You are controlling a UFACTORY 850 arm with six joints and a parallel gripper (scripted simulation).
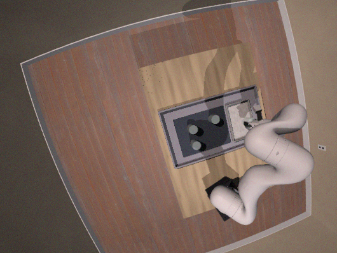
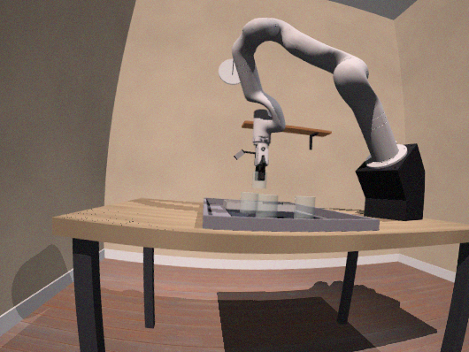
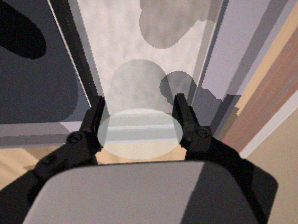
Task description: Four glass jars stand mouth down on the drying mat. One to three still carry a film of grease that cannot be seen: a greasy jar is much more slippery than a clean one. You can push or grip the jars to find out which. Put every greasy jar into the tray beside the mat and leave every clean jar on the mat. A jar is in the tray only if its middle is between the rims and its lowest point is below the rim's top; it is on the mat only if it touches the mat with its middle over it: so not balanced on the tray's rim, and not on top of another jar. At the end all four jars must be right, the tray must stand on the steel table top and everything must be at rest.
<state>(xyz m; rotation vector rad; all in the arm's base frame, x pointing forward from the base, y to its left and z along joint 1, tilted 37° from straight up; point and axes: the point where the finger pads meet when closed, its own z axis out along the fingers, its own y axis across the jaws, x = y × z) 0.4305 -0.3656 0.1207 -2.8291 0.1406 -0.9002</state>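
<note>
Right now the pale tray is 140 mm below my hand. Round my hand: dark drying mat: 320 mm to the left, 140 mm below, 20 mm ahead; then grey steel top: 210 mm to the left, 140 mm below, 30 mm ahead.
</note>
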